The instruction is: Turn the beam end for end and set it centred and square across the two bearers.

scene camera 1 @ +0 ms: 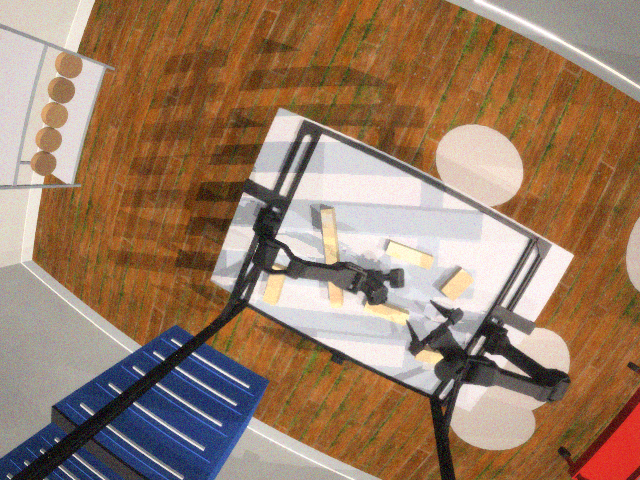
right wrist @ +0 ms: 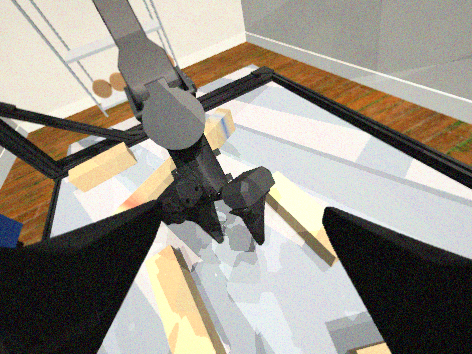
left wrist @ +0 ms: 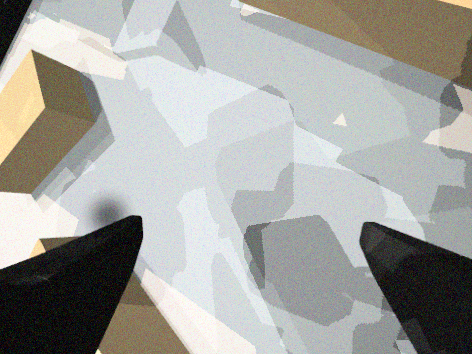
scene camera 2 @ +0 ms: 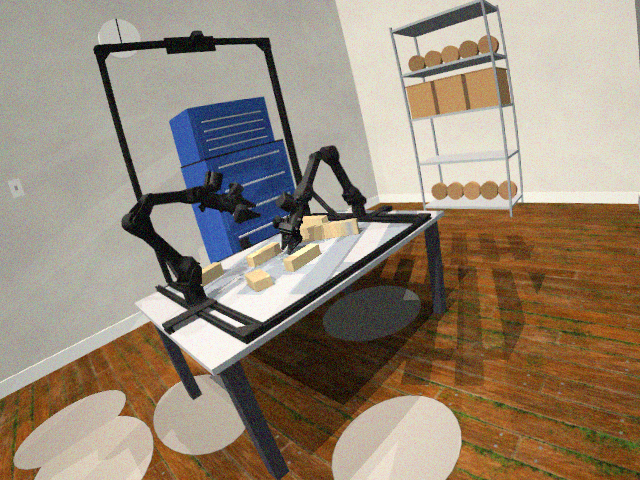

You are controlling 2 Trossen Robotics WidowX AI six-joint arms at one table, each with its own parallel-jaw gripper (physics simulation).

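Pixels of known places: left gripper, between the fingertips: (right wrist: 239, 242) (left wrist: 253, 229) (scene camera 2: 285, 252); right gripper, between the fingertips: (scene camera 1: 417, 309) (right wrist: 244, 210) (scene camera 2: 258, 210); left arm's base, origin of its link: (scene camera 1: 271, 219) (scene camera 2: 359, 215); right arm's base, origin of its link: (scene camera 1: 490, 329) (scene camera 2: 196, 301).
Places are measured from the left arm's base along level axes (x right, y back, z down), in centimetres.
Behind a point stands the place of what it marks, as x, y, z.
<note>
The long pale beam (scene camera 1: 329, 235) @[-5.3, -22.3, -4.3] (scene camera 2: 341, 228) @[-7.8, -22.7, -1.8] (right wrist: 150, 186) @[9.9, -31.7, -4.4] lies on the left of the table in scene camera 1, with a blue band near one end and red at the other in the right wrist view. Two parallel blocks, apparently the bearers, are the upper one (scene camera 1: 409, 253) @[-11.8, -49.5, -2.5] (scene camera 2: 302, 258) @[-13.6, -52.1, -0.8] (right wrist: 302, 215) @[-10.3, -51.4, -2.5] and the lower one (scene camera 1: 386, 312) @[10.9, -52.6, -2.5] (scene camera 2: 263, 254) @[8.6, -54.5, -1.2] (right wrist: 180, 300) @[10.3, -52.7, -2.5]; neither carries the beam. My left gripper (scene camera 1: 387, 287) @[0.0, -49.4, -1.0] (scene camera 2: 289, 248) @[0.0, -49.4, -1.0] (left wrist: 253, 229) @[0.0, -49.4, -1.0] (right wrist: 239, 242) @[0.0, -49.4, -1.0] is open, pointing down between them. My right gripper (scene camera 1: 420, 312) @[-0.9, -57.0, -21.3] is open and raised near their right ends. Left arm partly hides the beam.
Loose blocks lie at the left (scene camera 1: 273, 289) @[23.0, -11.9, -2.8] (right wrist: 102, 167) @[21.3, -13.8, -1.9], the right (scene camera 1: 456, 283) @[-9.9, -69.6, -1.9] (scene camera 2: 258, 280) @[-14.1, -73.0, -1.8] and under the right gripper's arm (scene camera 1: 429, 356) (scene camera 2: 211, 272). A black frame (scene camera 1: 382, 157) @[-37.0, -26.9, 0.5] edges the white table (scene camera 1: 560, 255) @[-36.3, -101.7, 1.9]. A blue cabinet (scene camera 1: 170, 382) (scene camera 2: 242, 124) stands beside it.
</note>
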